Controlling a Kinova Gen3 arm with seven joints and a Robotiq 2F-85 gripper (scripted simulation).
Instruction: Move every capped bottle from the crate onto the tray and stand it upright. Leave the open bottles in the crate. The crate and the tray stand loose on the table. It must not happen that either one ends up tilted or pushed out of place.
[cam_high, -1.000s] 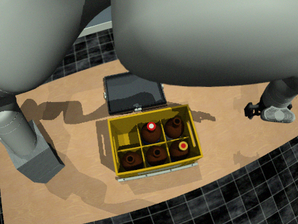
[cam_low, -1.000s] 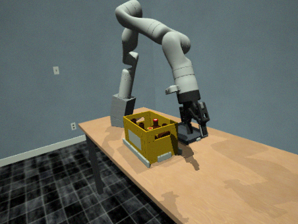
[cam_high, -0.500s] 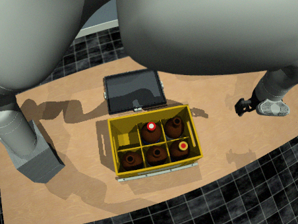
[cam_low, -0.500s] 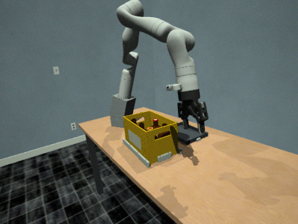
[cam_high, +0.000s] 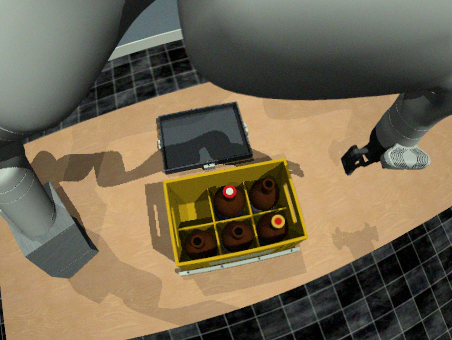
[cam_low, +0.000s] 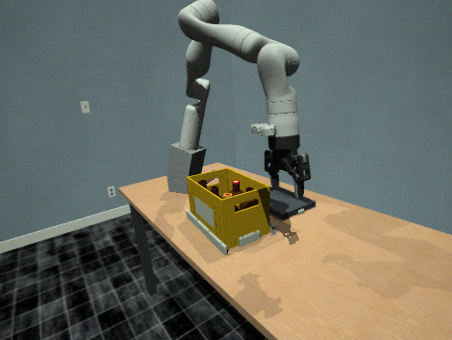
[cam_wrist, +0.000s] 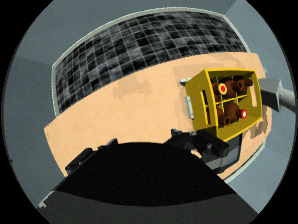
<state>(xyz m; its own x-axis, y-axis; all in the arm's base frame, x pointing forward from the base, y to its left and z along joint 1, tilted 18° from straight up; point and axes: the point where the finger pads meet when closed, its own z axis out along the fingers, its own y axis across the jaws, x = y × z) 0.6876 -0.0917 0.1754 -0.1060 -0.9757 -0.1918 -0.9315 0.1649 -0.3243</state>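
My hand is 29 cm past the yellow crate and 15 cm above it. Round my hand: dark tray (31 cm behind, 28 cm to the left, 22 cm below).
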